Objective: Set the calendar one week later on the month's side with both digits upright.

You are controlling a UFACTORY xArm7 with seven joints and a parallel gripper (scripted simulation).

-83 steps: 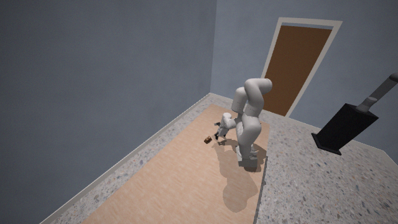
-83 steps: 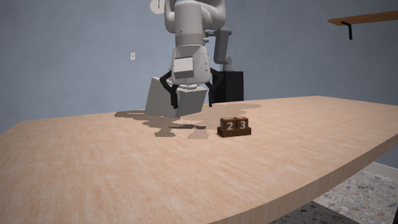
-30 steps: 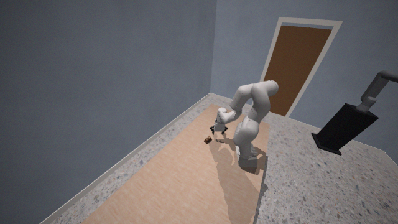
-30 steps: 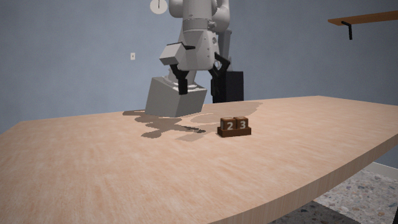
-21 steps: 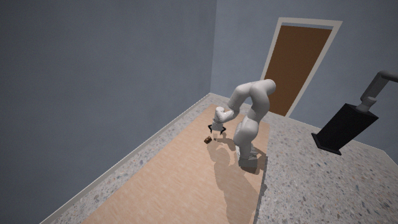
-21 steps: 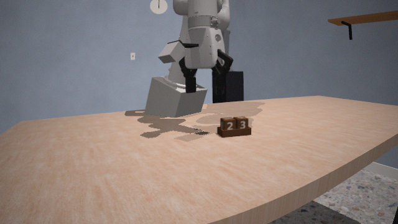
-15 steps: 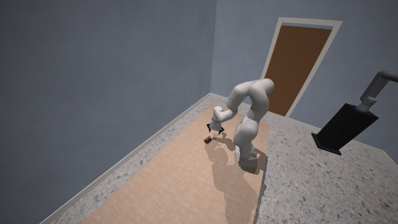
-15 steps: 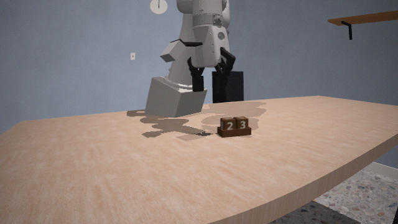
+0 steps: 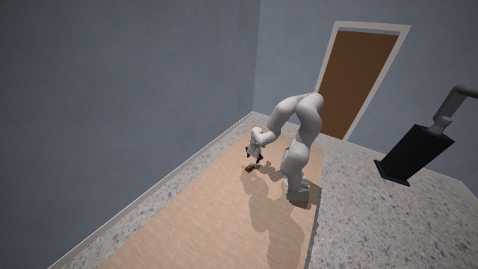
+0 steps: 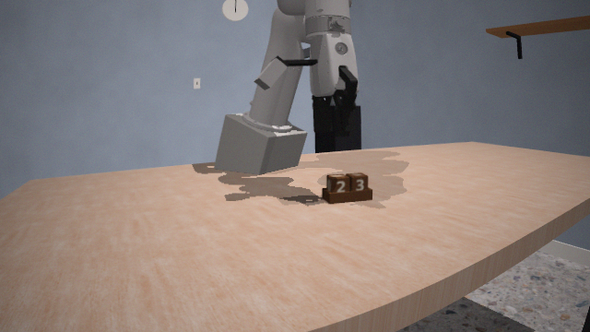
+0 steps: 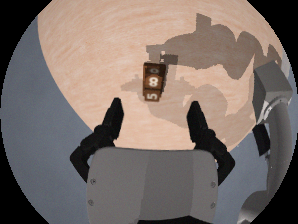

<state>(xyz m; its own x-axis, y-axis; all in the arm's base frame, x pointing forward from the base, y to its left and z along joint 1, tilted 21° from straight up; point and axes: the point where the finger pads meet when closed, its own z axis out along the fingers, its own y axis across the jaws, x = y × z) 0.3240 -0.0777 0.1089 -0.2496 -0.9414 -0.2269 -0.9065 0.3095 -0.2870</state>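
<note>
My gripper is now 1 cm short of the cube and 9 cm above it. Round my hand: brown wooden tray 1 cm ahead, 2 cm to the left, 11 cm below.
</note>
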